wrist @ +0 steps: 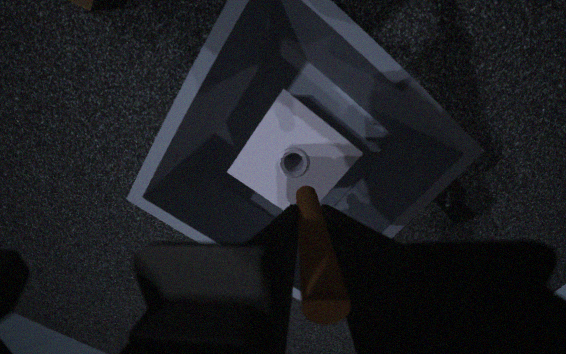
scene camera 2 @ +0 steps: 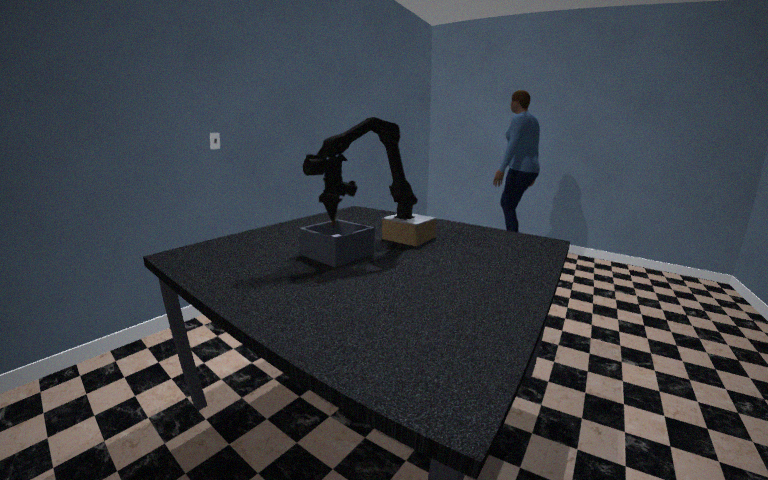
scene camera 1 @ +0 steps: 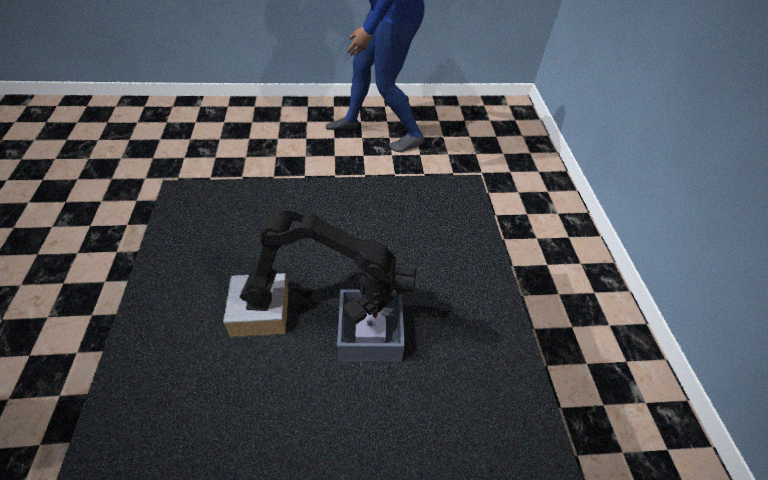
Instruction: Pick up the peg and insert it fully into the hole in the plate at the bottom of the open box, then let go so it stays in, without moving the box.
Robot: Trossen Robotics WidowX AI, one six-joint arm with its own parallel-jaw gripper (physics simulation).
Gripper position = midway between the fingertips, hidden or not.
In view: my gripper [scene camera 1: 375, 312] and an orange-brown peg [wrist: 324, 299].
My gripper is seen too in the wrist view [wrist: 308, 212] and in scene camera 2 [scene camera 2: 332, 219].
